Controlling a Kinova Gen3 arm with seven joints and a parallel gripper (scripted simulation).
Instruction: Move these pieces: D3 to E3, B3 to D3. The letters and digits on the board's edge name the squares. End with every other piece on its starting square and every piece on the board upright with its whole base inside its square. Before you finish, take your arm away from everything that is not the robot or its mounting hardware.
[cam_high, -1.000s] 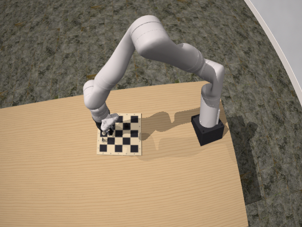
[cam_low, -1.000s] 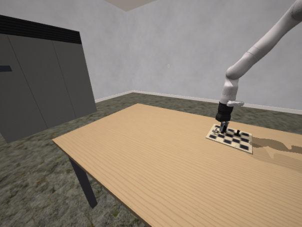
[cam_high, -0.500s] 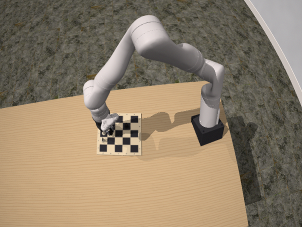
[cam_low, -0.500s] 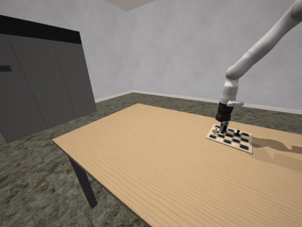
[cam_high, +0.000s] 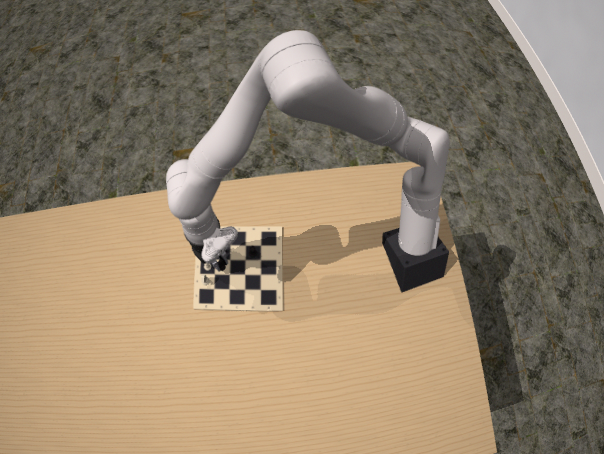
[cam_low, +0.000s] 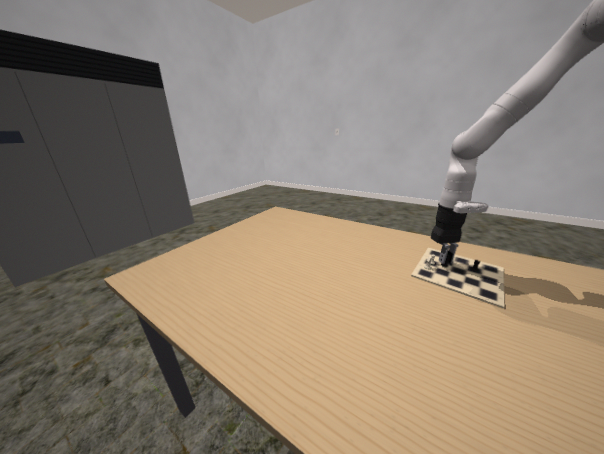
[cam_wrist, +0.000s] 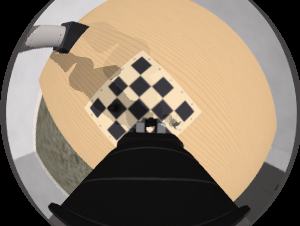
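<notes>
Now: the chessboard 4 cm behind my hand and 4 cm below it. Round my hand: light piece 4 cm ahead, 4 cm to the left, 2 cm below.
</notes>
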